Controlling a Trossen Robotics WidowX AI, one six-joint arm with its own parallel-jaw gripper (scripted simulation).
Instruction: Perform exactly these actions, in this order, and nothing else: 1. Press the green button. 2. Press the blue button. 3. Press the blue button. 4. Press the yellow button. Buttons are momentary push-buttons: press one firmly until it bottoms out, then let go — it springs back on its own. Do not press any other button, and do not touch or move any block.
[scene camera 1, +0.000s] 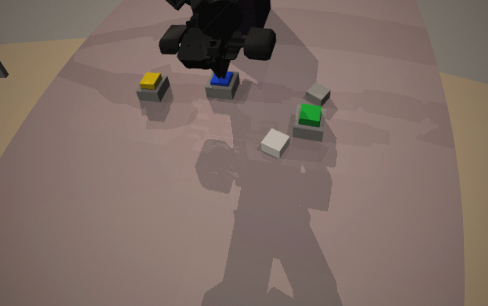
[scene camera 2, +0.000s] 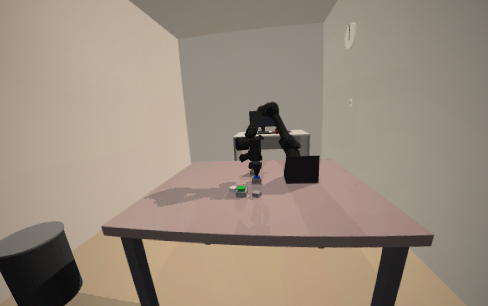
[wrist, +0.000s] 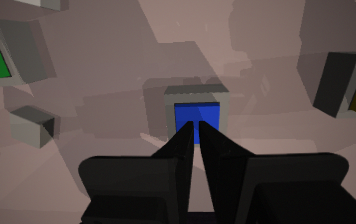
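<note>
There is my gripper (scene camera 1: 222, 76), and the wrist view gives me my gripper (wrist: 195, 126) too. I can also see a grey block (wrist: 35, 128), along with a blue button (wrist: 210, 112).
</note>
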